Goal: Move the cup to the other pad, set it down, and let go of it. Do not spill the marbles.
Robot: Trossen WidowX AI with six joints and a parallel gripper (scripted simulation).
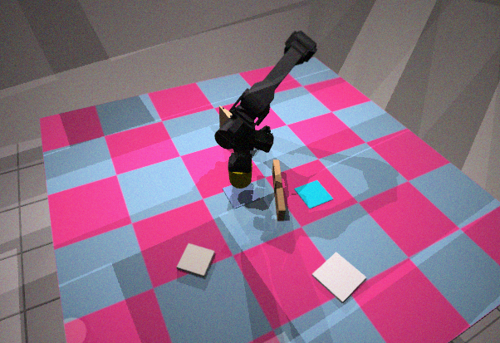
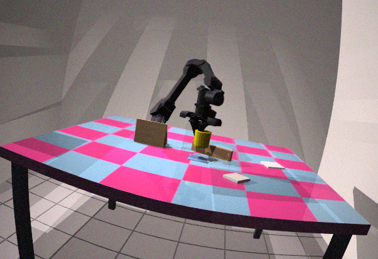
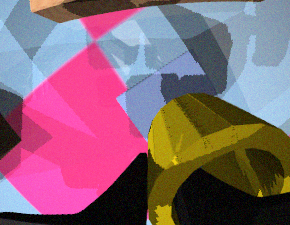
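Right now my gripper tip is 20 cm to the right of the cyan pad, 12 cm short of it and 10 cm above it. From my gripper tip the other things lie so: blue marble: 3 cm to the right, 2 cm below, 2 cm ahead; then yellow cup: 2 cm to the right, 2 cm ahead; then red marble: 2 cm to the right, 2 cm below, 1 cm ahead.
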